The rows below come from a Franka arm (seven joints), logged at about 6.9 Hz.
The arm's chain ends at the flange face. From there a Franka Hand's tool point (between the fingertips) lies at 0.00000 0.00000 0.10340 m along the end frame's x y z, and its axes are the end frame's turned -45 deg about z.
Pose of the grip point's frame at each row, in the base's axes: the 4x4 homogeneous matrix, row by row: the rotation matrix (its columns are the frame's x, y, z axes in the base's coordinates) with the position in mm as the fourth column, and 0 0 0 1 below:
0.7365 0.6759 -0.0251 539.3; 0.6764 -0.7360 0.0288 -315.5; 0.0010 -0.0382 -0.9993 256.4; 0 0 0 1
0.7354 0.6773 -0.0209 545.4; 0.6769 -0.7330 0.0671 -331.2; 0.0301 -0.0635 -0.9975 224.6; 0 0 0 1
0.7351 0.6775 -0.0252 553.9; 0.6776 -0.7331 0.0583 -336.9; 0.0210 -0.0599 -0.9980 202.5; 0 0 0 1
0.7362 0.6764 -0.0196 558.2; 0.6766 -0.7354 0.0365 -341.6; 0.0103 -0.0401 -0.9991 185.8; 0 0 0 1
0.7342 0.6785 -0.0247 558.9; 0.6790 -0.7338 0.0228 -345.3; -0.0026 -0.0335 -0.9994 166.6; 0 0 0 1
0.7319 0.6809 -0.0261 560.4; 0.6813 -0.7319 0.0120 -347.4; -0.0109 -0.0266 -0.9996 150.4; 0 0 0 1
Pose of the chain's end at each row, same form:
0.9987 -0.0429 -0.0251 541.9; -0.0421 -0.9987 0.0288 -318.5; -0.0263 -0.0277 -0.9993 359.7; 0 0 0 1
0.9989 -0.0411 -0.0209 547.6; -0.0397 -0.9969 0.0671 -338.1; -0.0236 -0.0662 -0.9975 327.7; 0 0 0 1
0.9989 -0.0407 -0.0252 556.5; -0.0392 -0.9975 0.0583 -342.9; -0.0275 -0.0572 -0.9980 305.7; 0 0 0 1
0.9989 -0.0423 -0.0196 560.2; -0.0416 -0.9984 0.0365 -345.4; -0.0211 -0.0356 -0.9991 289.1; 0 0 0 1
0.9989 -0.0394 -0.0247 561.5; -0.0387 -0.9990 0.0228 -347.7; -0.0255 -0.0218 -0.9994 269.9; 0 0 0 1
0.9990 -0.0361 -0.0261 563.1; -0.0358 -0.9993 0.0120 -348.6; -0.0265 -0.0111 -0.9996 253.8; 0 0 0 1

